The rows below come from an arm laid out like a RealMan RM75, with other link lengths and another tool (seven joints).
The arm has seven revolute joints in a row. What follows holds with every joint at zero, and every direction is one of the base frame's.
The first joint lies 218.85 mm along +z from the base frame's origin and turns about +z.
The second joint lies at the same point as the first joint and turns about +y.
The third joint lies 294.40 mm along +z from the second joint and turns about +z.
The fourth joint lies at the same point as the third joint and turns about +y.
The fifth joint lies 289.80 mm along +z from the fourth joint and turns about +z.
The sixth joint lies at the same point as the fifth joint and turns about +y.
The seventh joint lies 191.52 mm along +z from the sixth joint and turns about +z.
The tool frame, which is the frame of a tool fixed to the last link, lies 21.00 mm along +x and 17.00 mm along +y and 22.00 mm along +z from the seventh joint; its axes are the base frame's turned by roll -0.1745, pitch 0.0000 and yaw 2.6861 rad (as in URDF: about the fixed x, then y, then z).
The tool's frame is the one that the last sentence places.
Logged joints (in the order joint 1, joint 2, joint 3, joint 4, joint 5, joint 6, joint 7), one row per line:
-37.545, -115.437, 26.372, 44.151, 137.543, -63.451, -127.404
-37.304, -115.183, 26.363, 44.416, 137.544, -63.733, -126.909
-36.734, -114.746, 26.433, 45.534, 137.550, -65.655, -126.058
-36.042, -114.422, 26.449, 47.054, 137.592, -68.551, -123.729
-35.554, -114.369, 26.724, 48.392, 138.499, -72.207, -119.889
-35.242, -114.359, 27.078, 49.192, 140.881, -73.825, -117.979
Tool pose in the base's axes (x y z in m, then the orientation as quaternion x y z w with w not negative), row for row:
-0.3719, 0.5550, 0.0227, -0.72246, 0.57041, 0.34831, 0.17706
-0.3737, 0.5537, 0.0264, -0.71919, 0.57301, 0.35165, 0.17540
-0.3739, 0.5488, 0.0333, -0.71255, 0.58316, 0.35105, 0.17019
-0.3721, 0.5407, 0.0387, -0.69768, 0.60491, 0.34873, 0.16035
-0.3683, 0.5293, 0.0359, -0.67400, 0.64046, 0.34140, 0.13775
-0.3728, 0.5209, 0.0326, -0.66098, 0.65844, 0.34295, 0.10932
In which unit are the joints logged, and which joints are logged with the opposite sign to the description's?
The joints are logged in degrees. Opposite sign: joint 6.
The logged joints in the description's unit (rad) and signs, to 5 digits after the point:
-0.65528, -2.01476, 0.46028, 0.77058, 2.40058, 1.10743, -2.22362
-0.65108, -2.01032, 0.46012, 0.77521, 2.40060, 1.11235, -2.21498
-0.64113, -2.00270, 0.46134, 0.79472, 2.40070, 1.14590, -2.20013
-0.62905, -1.99704, 0.46162, 0.82125, 2.40143, 1.19644, -2.15948
-0.62053, -1.99612, 0.46642, 0.84460, 2.41726, 1.26025, -2.09246
-0.61509, -1.99594, 0.47260, 0.85856, 2.45884, 1.28849, -2.05912

